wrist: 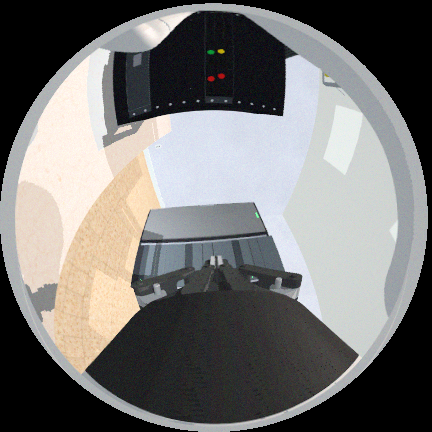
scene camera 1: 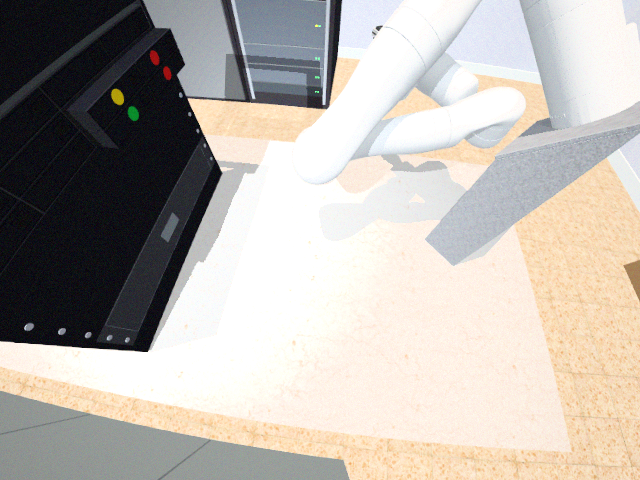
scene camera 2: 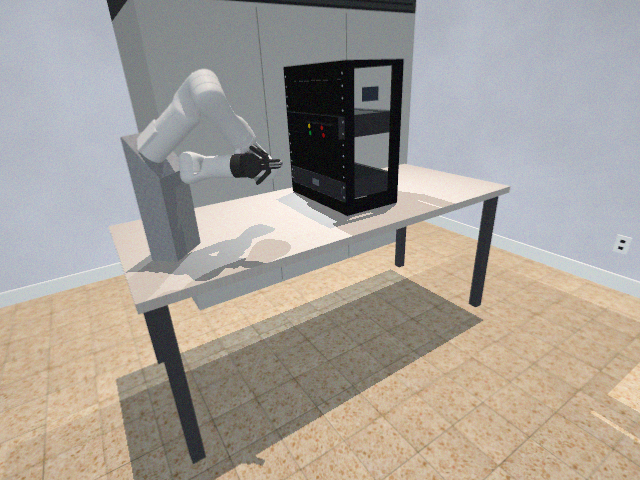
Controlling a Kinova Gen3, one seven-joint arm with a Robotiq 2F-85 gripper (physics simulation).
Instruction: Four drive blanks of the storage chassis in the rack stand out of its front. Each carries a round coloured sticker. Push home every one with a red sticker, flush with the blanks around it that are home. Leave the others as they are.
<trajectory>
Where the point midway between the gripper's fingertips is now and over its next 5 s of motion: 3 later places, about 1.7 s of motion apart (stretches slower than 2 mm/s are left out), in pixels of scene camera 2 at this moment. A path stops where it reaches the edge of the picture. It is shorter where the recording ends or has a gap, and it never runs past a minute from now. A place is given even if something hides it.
My gripper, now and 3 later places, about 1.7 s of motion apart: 281,163; 285,158; 295,151; 310,146
</trajectory>
